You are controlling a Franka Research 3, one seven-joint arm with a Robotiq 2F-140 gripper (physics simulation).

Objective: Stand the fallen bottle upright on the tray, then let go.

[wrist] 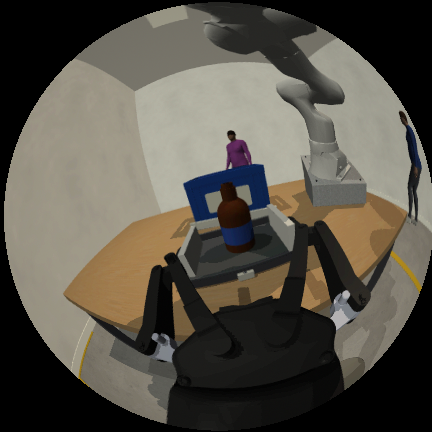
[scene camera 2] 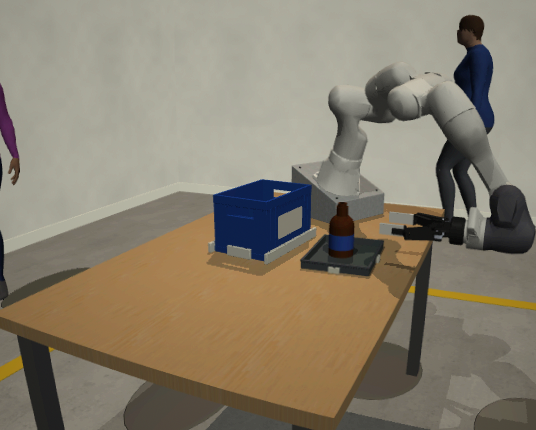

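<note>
A brown bottle with a blue label stands upright on the dark tray. My gripper is open and empty. In the scene view it is level, to the right of the bottle and beyond the tray's right edge, above the table, with its fingers pointing toward the bottle. In the wrist view the bottle shows between the two pale finger pads but farther off, and the pads do not touch it. The bottle's base rests inside the tray's rim.
A blue crate stands left of the tray in the scene view, with pale rails around its foot. The arm's grey base block is behind the tray. A person in blue stands beyond the table.
</note>
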